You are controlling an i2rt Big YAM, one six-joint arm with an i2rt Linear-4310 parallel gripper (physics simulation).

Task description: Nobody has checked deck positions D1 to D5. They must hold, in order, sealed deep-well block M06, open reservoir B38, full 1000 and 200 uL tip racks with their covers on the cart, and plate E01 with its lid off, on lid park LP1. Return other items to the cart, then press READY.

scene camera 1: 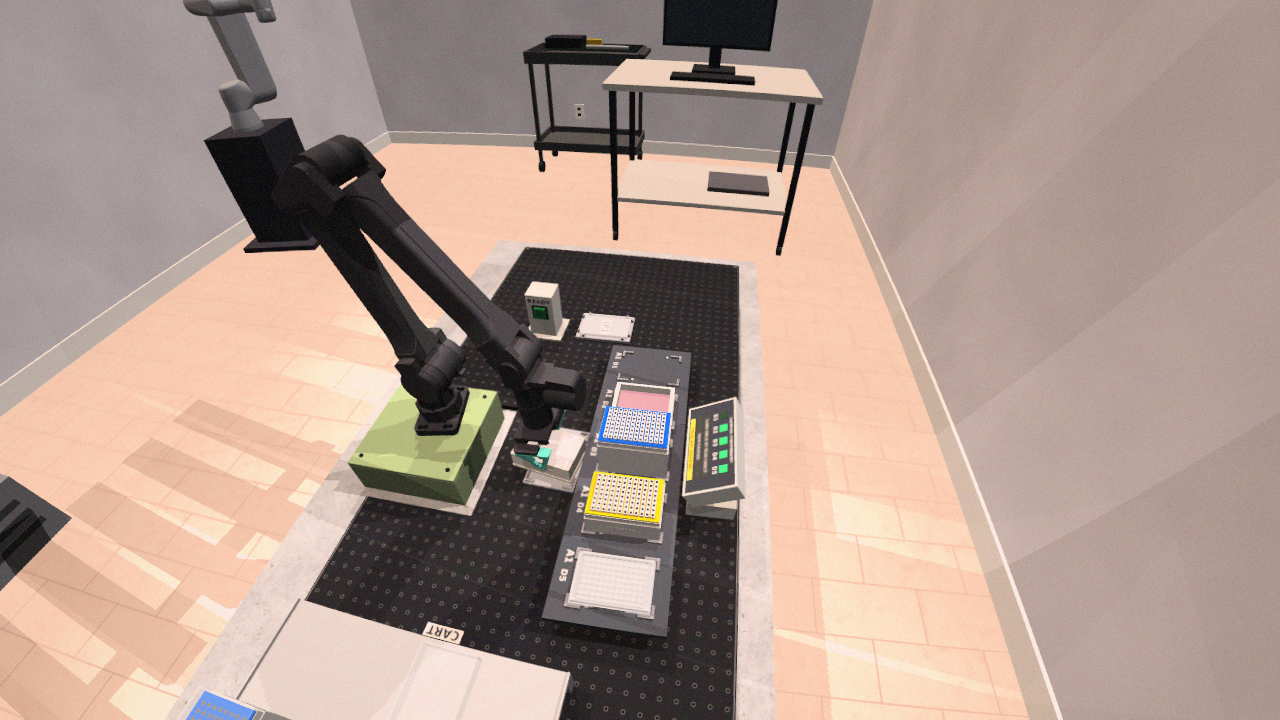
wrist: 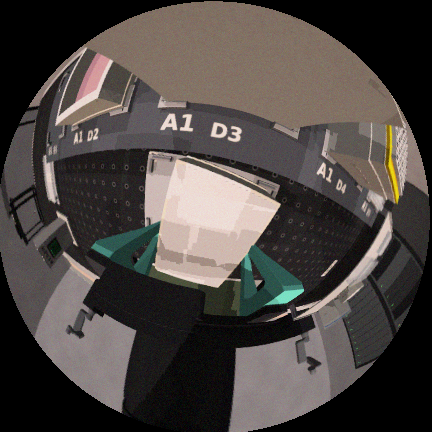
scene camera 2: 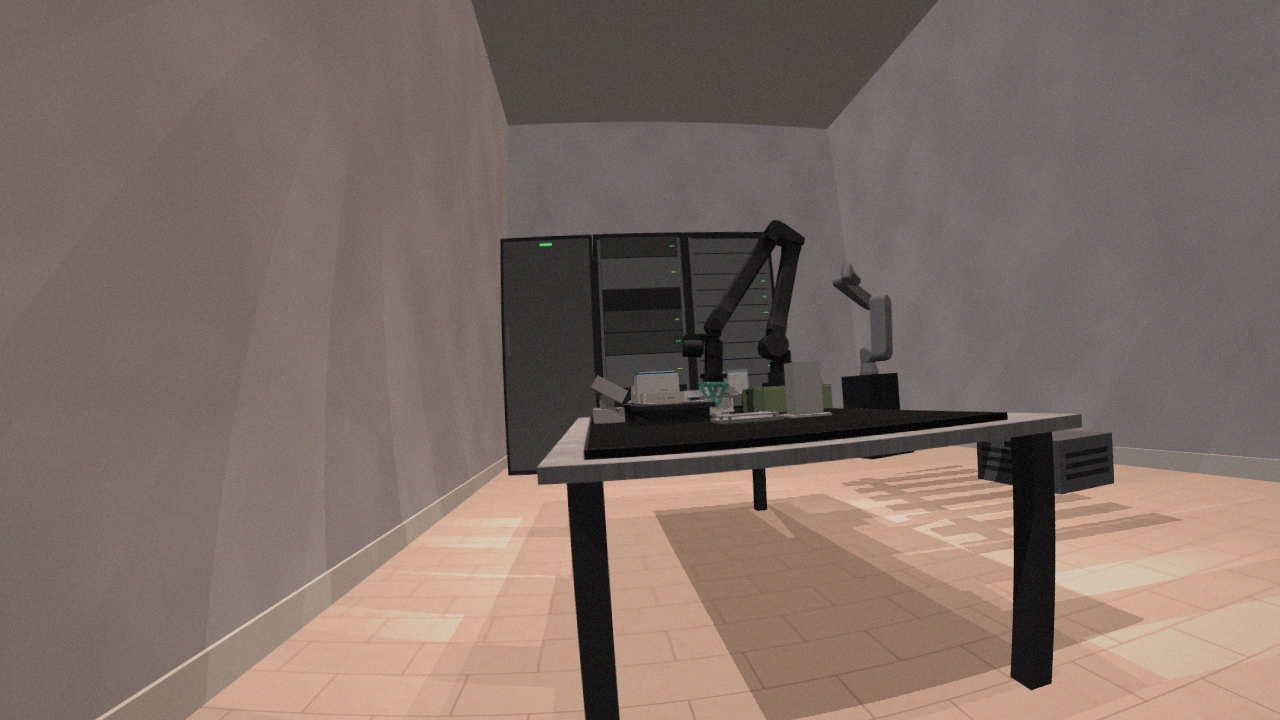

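Pixels of known places: gripper, between the fingertips: [scene camera 1: 548, 451] [wrist: 203, 234]; arm's base, origin of its link: [scene camera 1: 444, 412] [scene camera 2: 782, 386].
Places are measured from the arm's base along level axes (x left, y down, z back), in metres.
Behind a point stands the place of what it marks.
Observation:
My gripper [scene camera 1: 553, 440] {x -0.068, y 0.046, z -0.219 m} [scene camera 2: 713, 394] {x -0.068, y 0.046, z -0.219 m} [wrist: 203, 234] {x -0.068, y 0.046, z -0.219 m} has its teal fingers against both sides of a tilted white box-shaped item [scene camera 1: 567, 450] {x -0.081, y 0.026, z -0.260 m} [wrist: 215, 215] {x -0.078, y 0.026, z -0.252 m}, above a white park pad [scene camera 1: 547, 481] {x -0.125, y 0.068, z -0.219 m} [wrist: 154, 187] {x -0.010, y 0.068, z -0.262 m}; its label is hidden. On the deck strip [scene camera 1: 677, 528] {x -0.227, y 0.075, z -0.467 m}, D1 is bare. D2 holds an open reservoir [scene camera 1: 646, 399] {x 0.041, y 0.016, z -0.421 m} [wrist: 93, 75] with pink liquid. D3 holds a blue tip rack [scene camera 1: 633, 428] {x -0.104, y -0.068, z -0.389 m}, D4 a yellow tip rack [scene camera 1: 624, 497] {x -0.225, y -0.037, z -0.370 m} [wrist: 392, 162], both uncovered. D5 holds a white welled plate [scene camera 1: 613, 582] {x -0.345, y 0.018, z -0.350 m}; I cannot tell whether it is lidded.
The READY box [scene camera 1: 543, 308] {x 0.322, y -0.020, z -0.173 m} [wrist: 54, 245] {x 0.319, y 0.000, z -0.167 m} and another white pad [scene camera 1: 605, 326] {x 0.342, y 0.058, z -0.327 m} stand beyond the arm. A status panel [scene camera 1: 713, 447] {x -0.132, y -0.042, z -0.533 m} with green lights stands beside the deck strip. The cart [scene camera 1: 349, 653] {x -0.450, y 0.016, z 0.037 m} holds a blue-topped item [scene camera 1: 219, 707] {x -0.541, y -0.078, z 0.130 m} and a clear flat piece [scene camera 1: 438, 682] {x -0.490, y -0.009, z -0.114 m}. The green arm base [scene camera 1: 429, 447] {x -0.089, y 0.001, z 0.006 m} is close by.

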